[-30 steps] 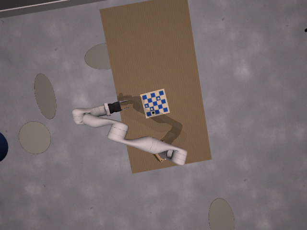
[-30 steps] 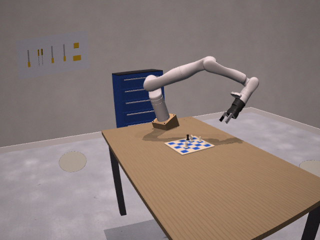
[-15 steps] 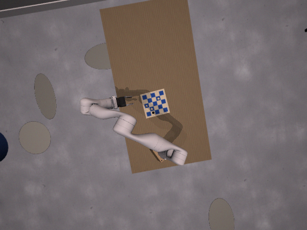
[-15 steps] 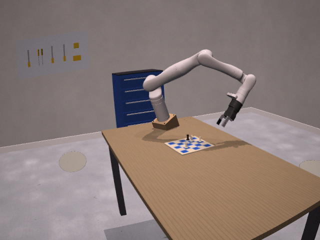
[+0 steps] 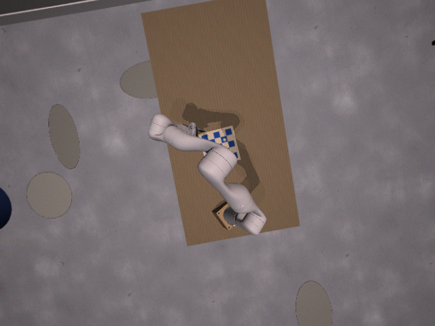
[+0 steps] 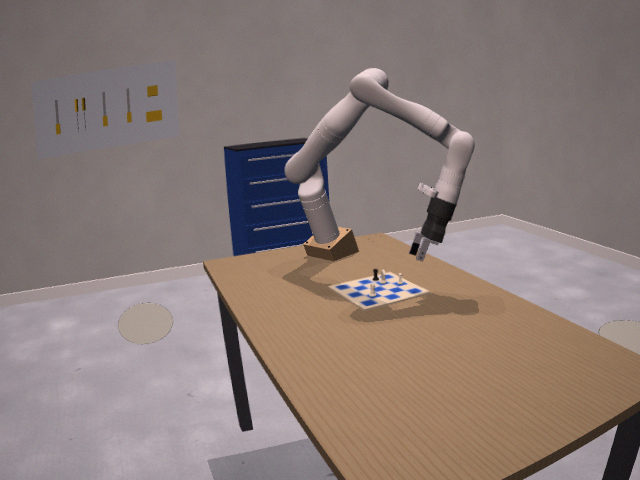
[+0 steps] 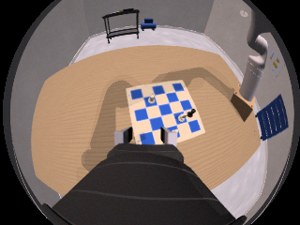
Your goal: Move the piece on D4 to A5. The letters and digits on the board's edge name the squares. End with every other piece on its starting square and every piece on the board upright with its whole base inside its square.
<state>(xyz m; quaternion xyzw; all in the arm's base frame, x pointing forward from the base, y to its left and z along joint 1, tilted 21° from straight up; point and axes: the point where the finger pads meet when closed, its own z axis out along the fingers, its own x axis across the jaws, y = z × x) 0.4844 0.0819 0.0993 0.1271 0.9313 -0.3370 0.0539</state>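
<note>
Now: the white piece 120 mm to the right of my hand, 100 mm below it and 50 mm behind it. Round my hand: blue-and-cream chessboard: 120 mm below, 80 mm to the right, 80 mm behind; then black piece: 160 mm behind, 100 mm below, 50 mm to the right.
</note>
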